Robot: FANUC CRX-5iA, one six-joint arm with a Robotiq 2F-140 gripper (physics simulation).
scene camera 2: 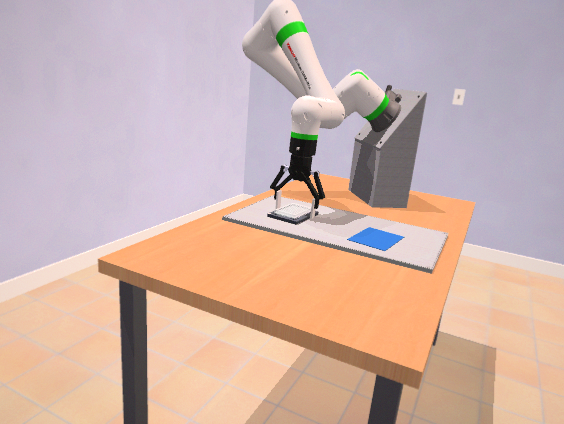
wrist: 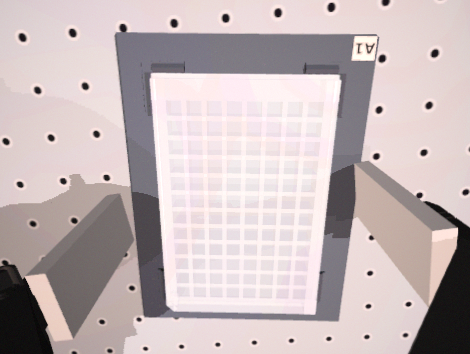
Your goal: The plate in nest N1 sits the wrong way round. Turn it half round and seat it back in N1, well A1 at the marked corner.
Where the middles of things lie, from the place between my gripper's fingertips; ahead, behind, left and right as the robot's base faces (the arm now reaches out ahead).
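With the white well plate [wrist: 243, 161] in sight, I see that my gripper is 10 mm below it. The dark grey nest [wrist: 204, 53] is right at my hand. As for the flat blue square [scene camera 2: 371, 237], it lies 60 mm ahead of my hand and 310 mm to the left of it, and it is 10 mm below it.
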